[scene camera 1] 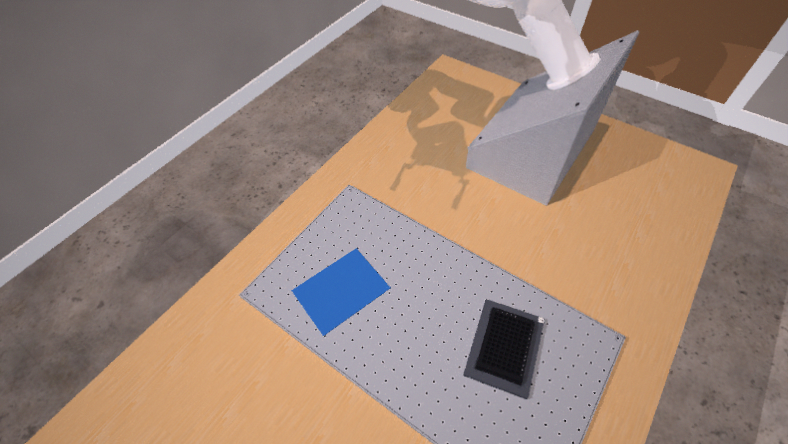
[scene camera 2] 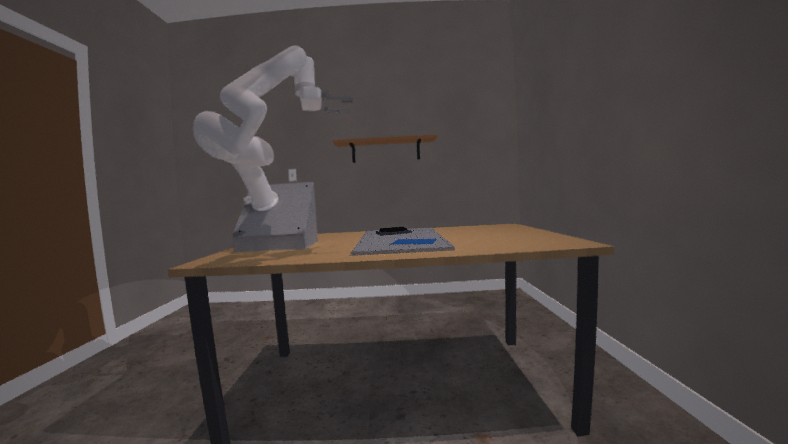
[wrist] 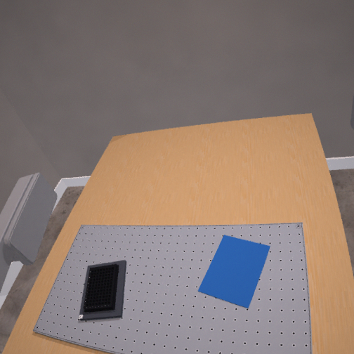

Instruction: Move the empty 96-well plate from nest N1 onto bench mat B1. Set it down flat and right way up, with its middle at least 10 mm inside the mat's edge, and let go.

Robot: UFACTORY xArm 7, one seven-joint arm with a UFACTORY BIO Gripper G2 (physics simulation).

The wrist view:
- black 96-well plate: 101, 286
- blue bench mat: 233, 273
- dark grey nest: 100, 314
